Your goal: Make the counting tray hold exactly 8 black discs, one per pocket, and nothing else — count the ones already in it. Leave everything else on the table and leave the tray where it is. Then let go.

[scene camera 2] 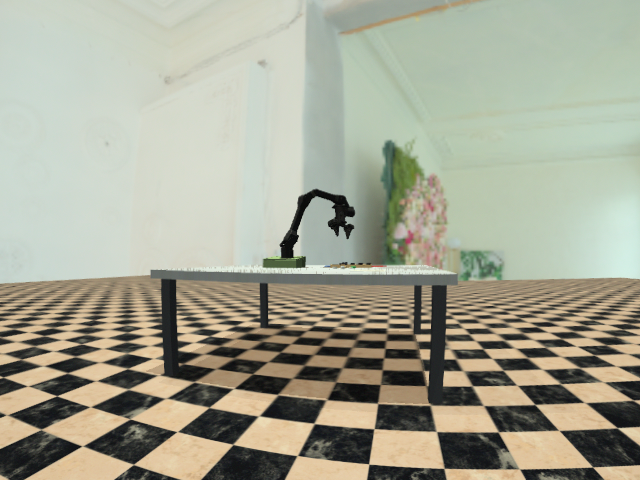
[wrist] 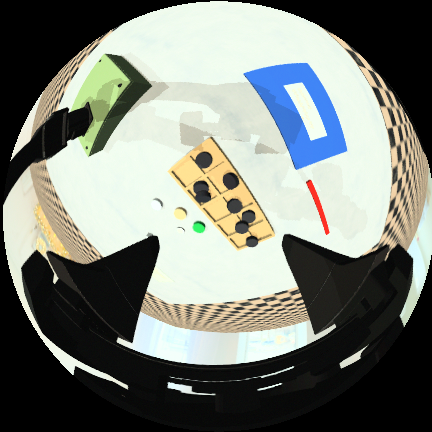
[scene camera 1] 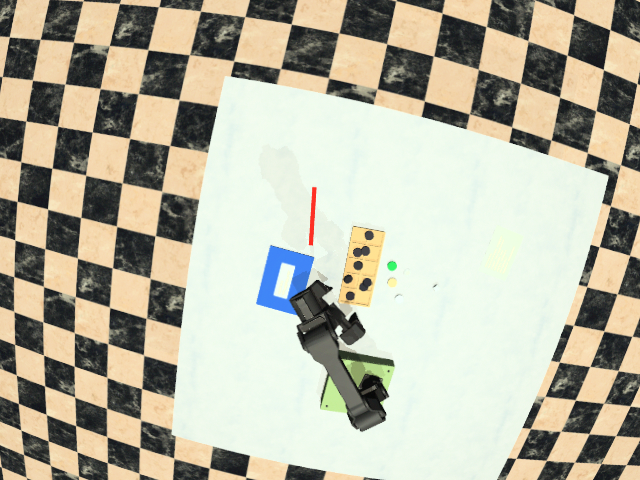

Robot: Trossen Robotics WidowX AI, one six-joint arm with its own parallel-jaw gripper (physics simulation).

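The wooden counting tray has two columns of pockets and holds several black discs. One pair overlaps, one disc partly on the other, in the second row from the green base. Another close pair of discs lies side by side near the far end. Single discs lie elsewhere in the tray, and some pockets are bare. My gripper is wide open and empty, high above the table between the tray and the green base.
A blue frame and red stick lie on one side. Green, yellow and white discs lie on the other, with a small dark piece.
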